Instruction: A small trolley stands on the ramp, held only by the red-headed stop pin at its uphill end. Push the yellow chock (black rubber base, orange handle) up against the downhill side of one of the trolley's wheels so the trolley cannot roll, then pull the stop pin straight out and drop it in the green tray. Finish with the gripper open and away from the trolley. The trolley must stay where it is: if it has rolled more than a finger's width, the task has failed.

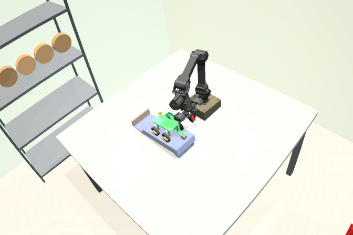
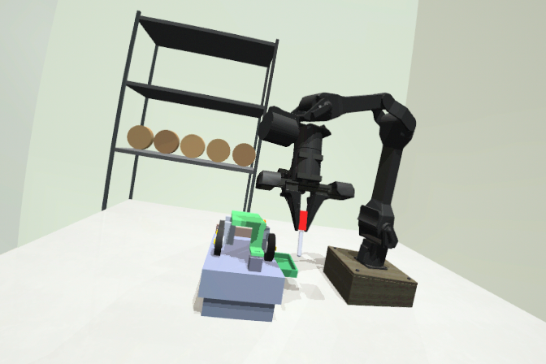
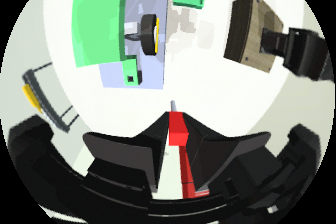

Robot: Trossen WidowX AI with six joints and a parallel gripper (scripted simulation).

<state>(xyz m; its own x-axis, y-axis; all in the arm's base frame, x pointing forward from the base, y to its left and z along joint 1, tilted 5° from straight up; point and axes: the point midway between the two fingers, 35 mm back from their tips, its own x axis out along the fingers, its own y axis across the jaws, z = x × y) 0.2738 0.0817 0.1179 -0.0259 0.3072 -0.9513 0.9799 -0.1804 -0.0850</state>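
Right now my gripper tip is 230 mm to the left of the green tray, 180 mm above it and 70 mm past it. Also, from my gripper tip: red-headed stop pin: right at my gripper tip; then trolley: 150 mm to the right, 70 mm ahead, 60 mm below; then lavender ramp: 150 mm to the right, 130 mm below, 70 mm ahead.
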